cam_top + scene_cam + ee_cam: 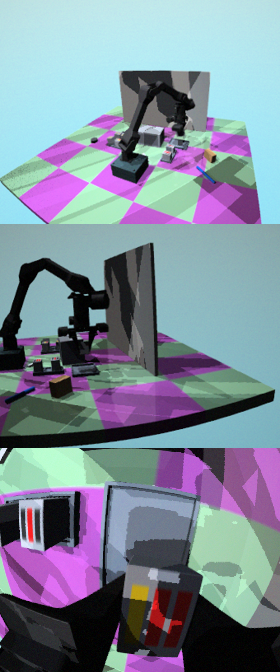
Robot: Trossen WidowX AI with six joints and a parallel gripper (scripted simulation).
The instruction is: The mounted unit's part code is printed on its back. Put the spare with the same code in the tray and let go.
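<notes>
Now: the dark tray 10 mm behind my gripper tip, 10 mm to the left of it and 70 mm below it. Round my gripper tip: spare (30 mm above); then brown box (120 mm behind, 200 mm to the right, 50 mm below); then grey mounted unit (30 mm behind, 200 mm to the left, 20 mm below).
</notes>
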